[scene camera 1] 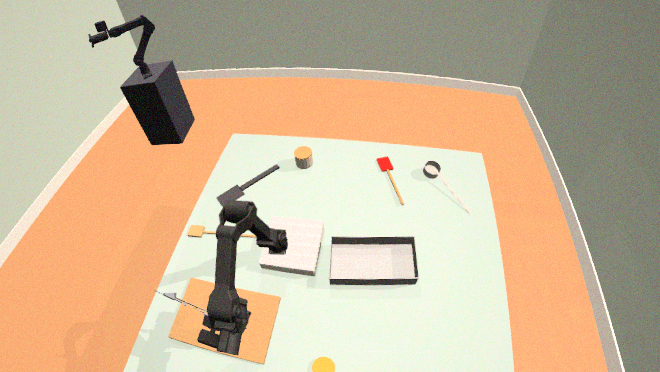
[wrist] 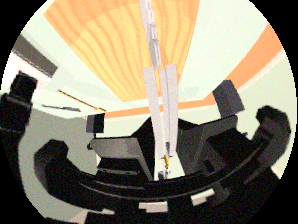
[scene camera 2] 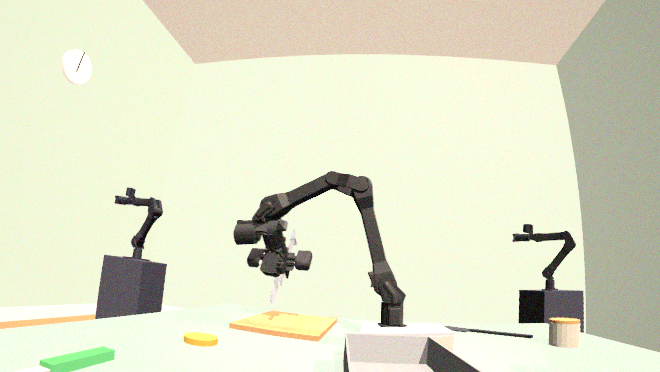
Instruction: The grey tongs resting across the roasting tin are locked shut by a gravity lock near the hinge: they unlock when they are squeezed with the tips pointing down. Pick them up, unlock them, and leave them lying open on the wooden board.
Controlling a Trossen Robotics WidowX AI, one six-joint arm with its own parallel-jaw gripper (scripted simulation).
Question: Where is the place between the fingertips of my gripper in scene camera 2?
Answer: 284,277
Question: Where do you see a roasting tin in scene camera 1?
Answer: At 354,260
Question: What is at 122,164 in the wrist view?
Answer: My gripper.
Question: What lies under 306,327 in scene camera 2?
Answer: A wooden board.
